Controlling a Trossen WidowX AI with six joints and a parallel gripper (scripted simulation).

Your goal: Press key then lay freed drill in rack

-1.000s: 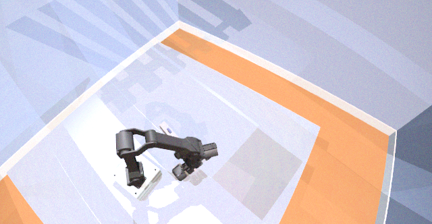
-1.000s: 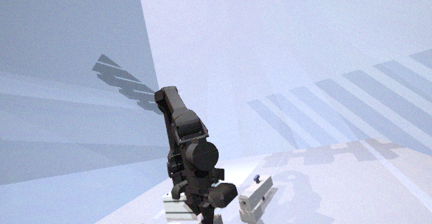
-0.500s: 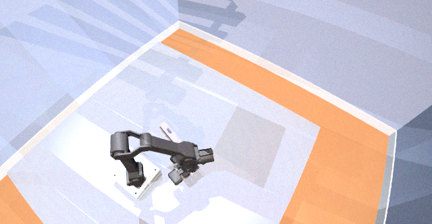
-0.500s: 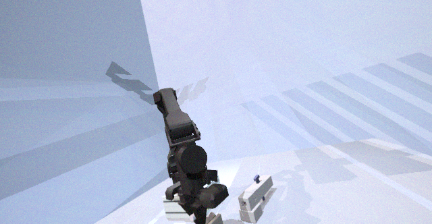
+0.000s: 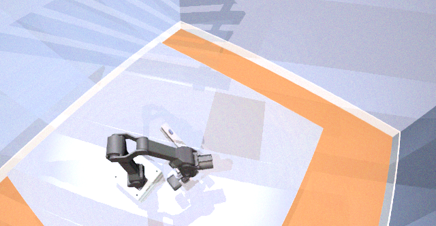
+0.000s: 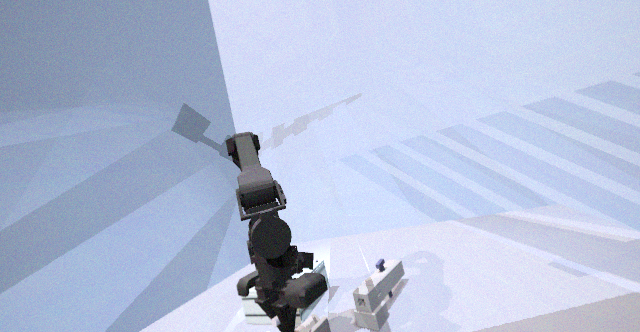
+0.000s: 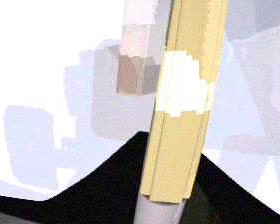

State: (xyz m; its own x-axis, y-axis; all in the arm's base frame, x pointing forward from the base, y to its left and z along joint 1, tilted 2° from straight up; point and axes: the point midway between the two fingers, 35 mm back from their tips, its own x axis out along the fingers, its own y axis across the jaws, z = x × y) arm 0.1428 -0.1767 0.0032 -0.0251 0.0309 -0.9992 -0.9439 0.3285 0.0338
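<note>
Right now the pale drill cylinder is 1 cm ahead of my gripper tip, 4 cm to the left of it and 3 cm above it. Round my gripper tip: rack: 2 cm ahead, 5 cm to the left, 4 cm below; blue key: 15 cm ahead, 20 cm to the left; block: 14 cm ahead, 18 cm to the left, 2 cm below.
</note>
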